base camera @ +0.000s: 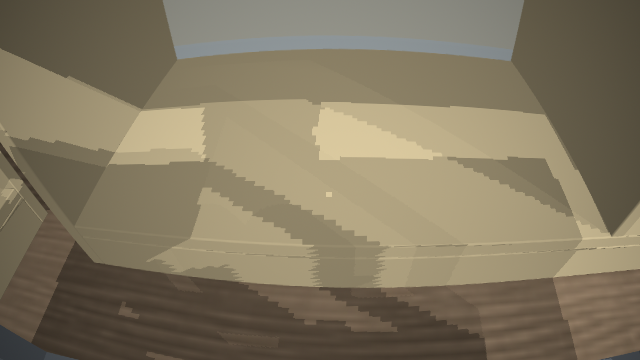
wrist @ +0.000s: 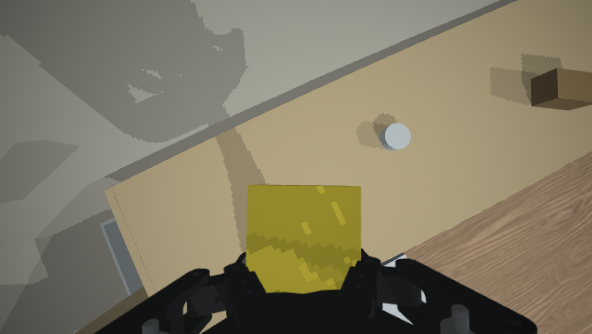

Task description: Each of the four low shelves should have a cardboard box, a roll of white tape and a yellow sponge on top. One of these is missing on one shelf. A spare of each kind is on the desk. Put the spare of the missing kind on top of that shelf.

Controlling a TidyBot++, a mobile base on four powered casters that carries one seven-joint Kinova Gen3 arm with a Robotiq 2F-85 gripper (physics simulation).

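Places are measured from the arm's base along level axes (x back, y right, z up), in millimetres.
Where they show: gripper, fingertip midpoint: (wrist: 301, 255).
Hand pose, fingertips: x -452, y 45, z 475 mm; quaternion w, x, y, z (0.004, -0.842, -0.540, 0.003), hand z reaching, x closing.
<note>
Each offset is from my fingertips to the top centre of the thing. "pt": to the spot under its first point. Level surfaces: height alone.
My gripper (wrist: 301, 255) is shut on a yellow sponge @(dx -3, dy +1, dz +46 mm) (wrist: 304, 235) in the wrist view and holds it above the top of a low shelf @(dz -262 mm) (wrist: 310, 160). On that shelf top stand a roll of white tape @(dx -35, dy +228, dz -238 mm) (wrist: 397, 136), right of and beyond the sponge, and a cardboard box @(dx +41, dy +586, dz -212 mm) (wrist: 572, 90) at the right edge of the view. The base camera view shows the low shelf's open compartment @(pt dx +113, dy -101, dz -792 mm) (base camera: 280, 200) close in front of the base. The desk does not show.
A grey wall (wrist: 310, 30) runs along the shelf's back edge. The wooden floor @(dz -871 mm) (wrist: 525, 215) (base camera: 270, 320) lies along its front. Part of another shelf unit (base camera: 20, 220) shows at the left of the base camera view.
</note>
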